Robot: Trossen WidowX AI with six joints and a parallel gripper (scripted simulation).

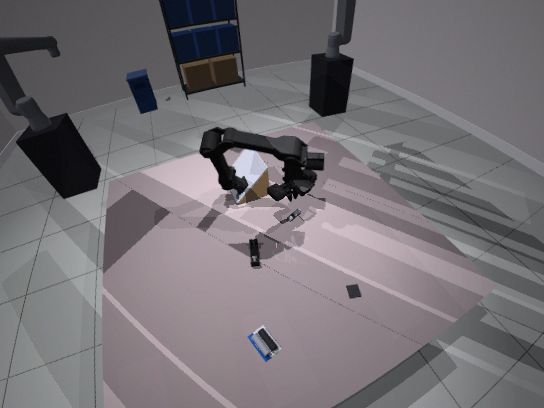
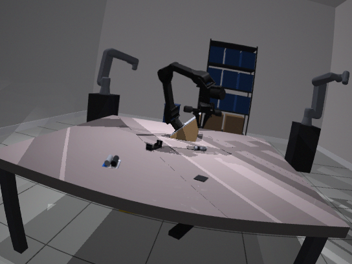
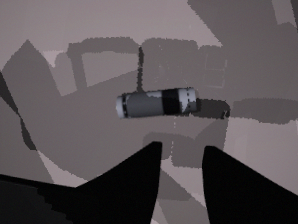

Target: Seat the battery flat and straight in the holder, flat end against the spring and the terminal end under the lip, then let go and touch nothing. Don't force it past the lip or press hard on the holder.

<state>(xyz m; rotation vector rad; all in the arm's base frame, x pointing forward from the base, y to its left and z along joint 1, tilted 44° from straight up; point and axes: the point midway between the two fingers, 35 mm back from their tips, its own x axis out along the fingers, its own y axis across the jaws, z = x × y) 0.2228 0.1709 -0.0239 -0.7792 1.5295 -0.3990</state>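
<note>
My gripper tip is 10 cm above the battery, 1 cm to the right of it and 1 cm past it.
</note>
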